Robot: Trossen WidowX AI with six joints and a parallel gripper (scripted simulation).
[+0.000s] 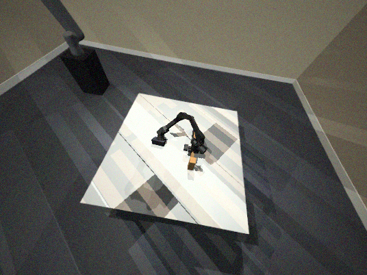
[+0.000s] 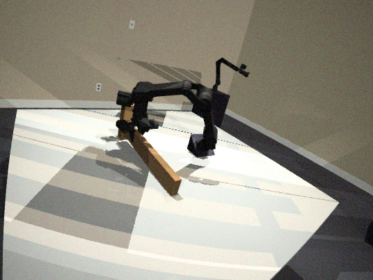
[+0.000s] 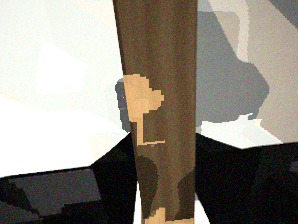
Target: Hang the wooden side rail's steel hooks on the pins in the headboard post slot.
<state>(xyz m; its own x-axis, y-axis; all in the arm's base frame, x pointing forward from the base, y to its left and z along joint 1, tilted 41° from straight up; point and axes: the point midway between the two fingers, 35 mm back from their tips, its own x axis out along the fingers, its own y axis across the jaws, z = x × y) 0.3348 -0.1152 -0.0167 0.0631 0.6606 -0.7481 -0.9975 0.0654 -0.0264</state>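
My gripper tip is now 13 cm to the left of the headboard post and 4 cm below it.
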